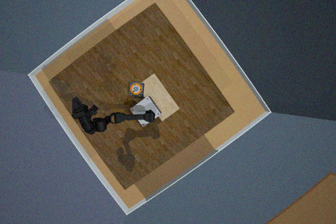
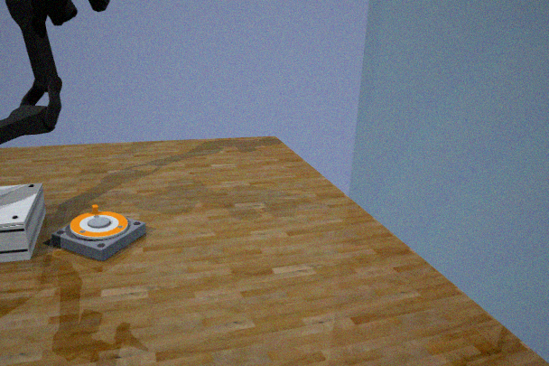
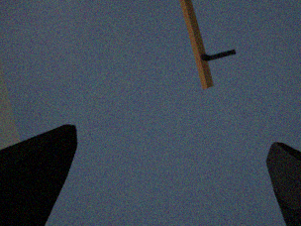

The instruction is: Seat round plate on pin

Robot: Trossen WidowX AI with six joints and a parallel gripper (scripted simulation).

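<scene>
The round plate lies 500 mm below my gripper tip, 200 mm to the right of it and 90 mm behind it. Also, from my gripper tip: square grey base 510 mm below, 220 mm to the right, 90 mm behind.
</scene>
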